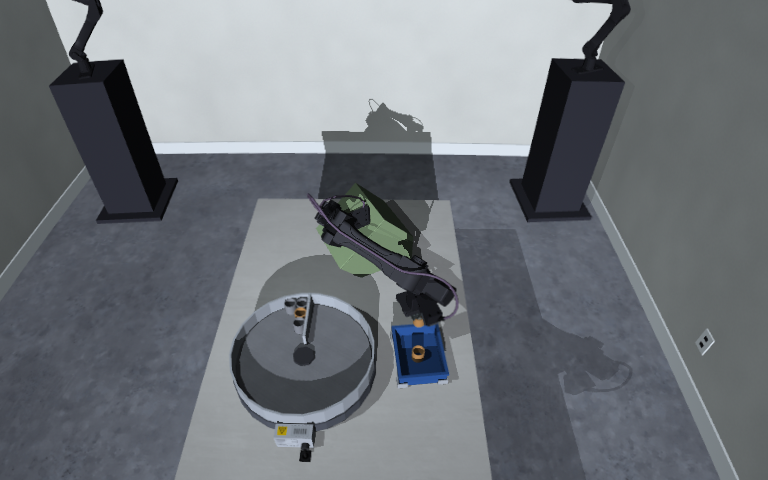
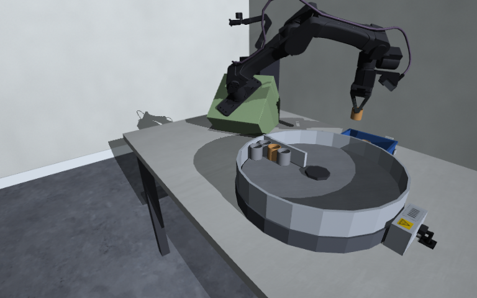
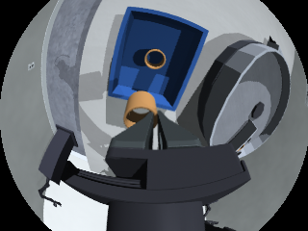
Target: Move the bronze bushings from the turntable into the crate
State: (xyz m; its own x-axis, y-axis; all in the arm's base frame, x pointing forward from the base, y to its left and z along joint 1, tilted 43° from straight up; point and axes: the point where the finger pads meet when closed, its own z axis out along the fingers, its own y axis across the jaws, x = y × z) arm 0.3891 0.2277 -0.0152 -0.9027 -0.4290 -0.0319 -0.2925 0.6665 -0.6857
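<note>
Now: hand 4 cm short of the blue crate, 2 cm to the right of it and 13 cm above it. Round my hand: turntable 5 cm ahead, 33 cm to the right, 10 cm below.
</note>
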